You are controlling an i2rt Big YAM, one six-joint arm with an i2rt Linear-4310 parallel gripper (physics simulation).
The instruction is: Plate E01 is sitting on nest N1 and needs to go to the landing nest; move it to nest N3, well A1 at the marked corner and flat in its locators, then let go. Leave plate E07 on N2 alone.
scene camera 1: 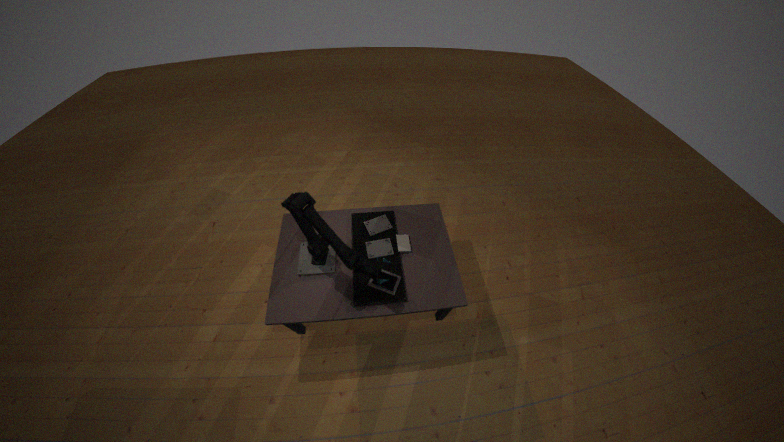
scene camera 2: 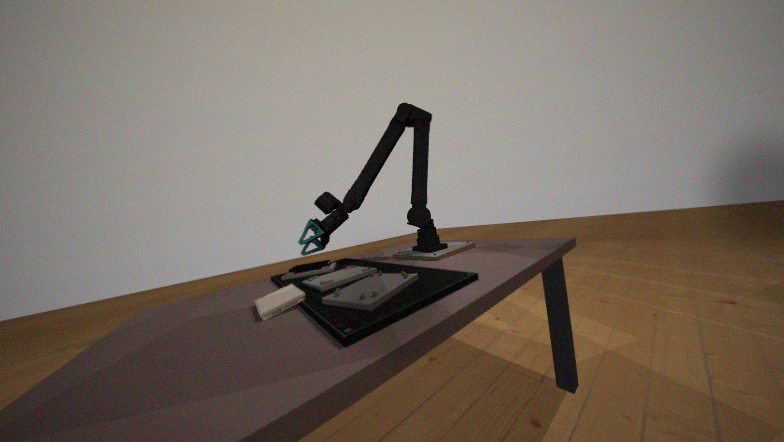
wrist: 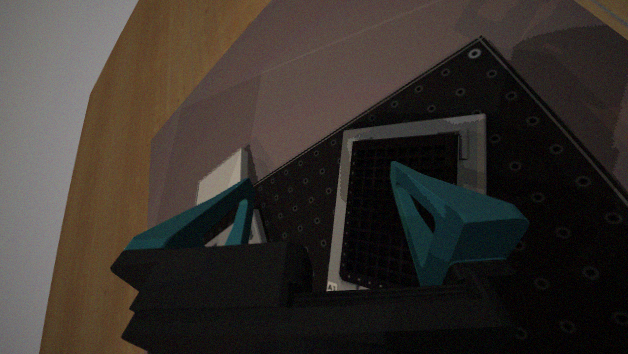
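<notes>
A black well plate (scene camera 1: 390, 284) (scene camera 2: 310, 266) (wrist: 380, 215) sits in a grey nest (scene camera 1: 382, 289) (wrist: 337, 235) at one end of the black board; a small A1 label (wrist: 332, 287) marks a nest corner. I cannot read plate or nest names. The middle nest (scene camera 1: 379, 248) (scene camera 2: 337, 277) has raised locators and no plate on it. The other end nest (scene camera 1: 378, 225) (scene camera 2: 370, 291) has pins and also bears no plate. My gripper (scene camera 1: 387, 271) (scene camera 2: 303, 247) (wrist: 318, 177) is open, empty and tilted above the board; its right finger overlaps the black plate in the wrist view.
An off-white block (scene camera 1: 403, 243) (scene camera 2: 280, 300) (wrist: 222, 177) lies on the table (scene camera 1: 433, 269) (scene camera 2: 181, 356) against the long edge of the perforated black board (scene camera 2: 439, 285) (wrist: 545, 175), beside the middle nest. The arm's base plate (scene camera 1: 307, 267) (scene camera 2: 455, 249) is on the opposite side.
</notes>
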